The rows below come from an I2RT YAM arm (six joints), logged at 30 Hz.
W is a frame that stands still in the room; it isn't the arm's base.
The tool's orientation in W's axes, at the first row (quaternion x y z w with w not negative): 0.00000 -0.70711 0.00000 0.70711
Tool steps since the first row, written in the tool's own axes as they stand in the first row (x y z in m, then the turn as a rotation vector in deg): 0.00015 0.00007 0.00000 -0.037 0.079 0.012; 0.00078 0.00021 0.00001 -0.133 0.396 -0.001; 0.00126 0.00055 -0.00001 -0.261 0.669 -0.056; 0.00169 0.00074 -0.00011 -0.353 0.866 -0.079; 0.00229 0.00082 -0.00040 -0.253 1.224 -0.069; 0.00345 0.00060 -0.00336 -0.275 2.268 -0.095; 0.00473 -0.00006 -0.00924 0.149 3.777 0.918; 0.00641 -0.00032 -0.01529 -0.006 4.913 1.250; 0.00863 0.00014 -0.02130 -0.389 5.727 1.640; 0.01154 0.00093 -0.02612 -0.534 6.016 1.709; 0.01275 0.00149 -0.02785 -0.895 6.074 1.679
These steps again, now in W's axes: 0.00000 0.00007 0.00015 -0.012 0.079 -0.037; -0.00001 0.00021 0.00078 0.001 0.396 -0.133; 0.00001 0.00055 0.00126 0.056 0.669 -0.261; 0.00011 0.00074 0.00169 0.079 0.866 -0.353; 0.00040 0.00082 0.00229 0.069 1.224 -0.253; 0.00336 0.00060 0.00345 0.095 2.268 -0.275; 0.00924 -0.00006 0.00473 -0.918 3.777 0.149; 0.01529 -0.00032 0.00641 -1.250 4.913 -0.006; 0.02130 0.00014 0.00863 -1.640 5.727 -0.389; 0.02612 0.00093 0.01154 -1.709 6.016 -0.534; 0.02785 0.00149 0.01275 -1.679 6.074 -0.895
